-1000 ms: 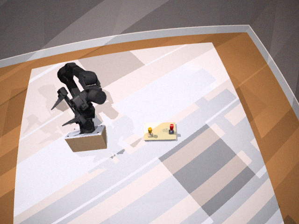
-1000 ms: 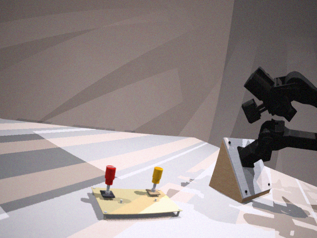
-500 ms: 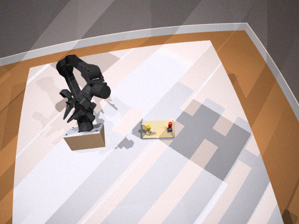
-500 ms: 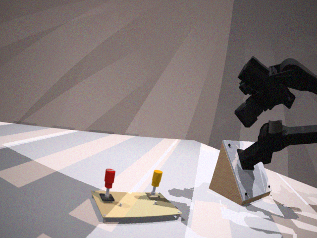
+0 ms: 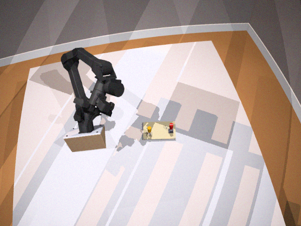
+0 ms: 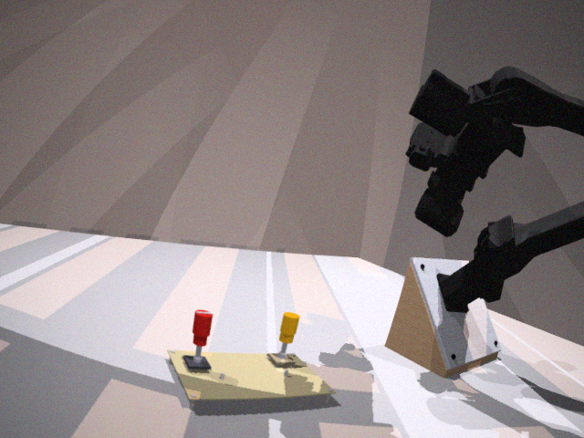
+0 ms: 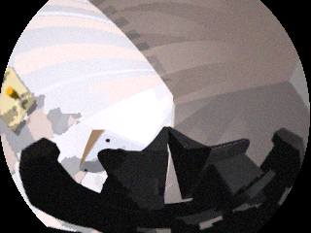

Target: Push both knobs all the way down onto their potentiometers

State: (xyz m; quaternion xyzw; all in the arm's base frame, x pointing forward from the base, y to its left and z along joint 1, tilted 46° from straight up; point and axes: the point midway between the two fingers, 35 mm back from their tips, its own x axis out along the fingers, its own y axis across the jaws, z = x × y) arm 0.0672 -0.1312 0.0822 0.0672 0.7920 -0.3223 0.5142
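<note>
Now: gripper tip 26 cm short of the yellow knob, 18 cm above it and 7 cm to the right of it. The rest, counted from my gripper tip: red knob: 37 cm ahead, 17 cm below, 8 cm to the left.
</note>
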